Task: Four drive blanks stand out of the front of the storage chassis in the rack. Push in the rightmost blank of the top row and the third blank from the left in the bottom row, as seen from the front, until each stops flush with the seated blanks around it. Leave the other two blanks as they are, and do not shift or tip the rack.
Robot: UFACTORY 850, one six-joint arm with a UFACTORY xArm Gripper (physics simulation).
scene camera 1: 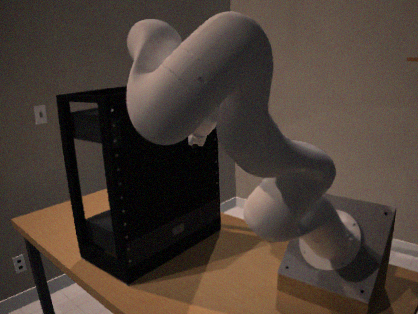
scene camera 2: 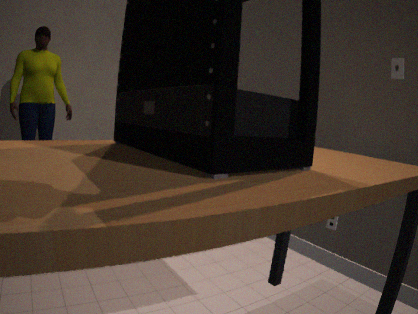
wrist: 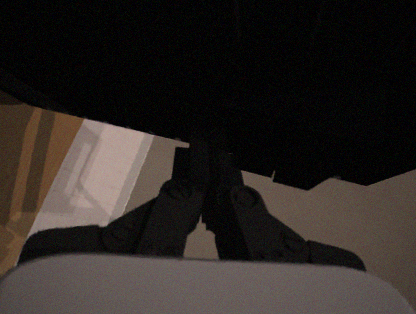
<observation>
black rack: scene camera 1; scene camera 2; wrist 310,96
same spot on black rack: (scene camera 1: 164,199) = (scene camera 2: 144,53)
</observation>
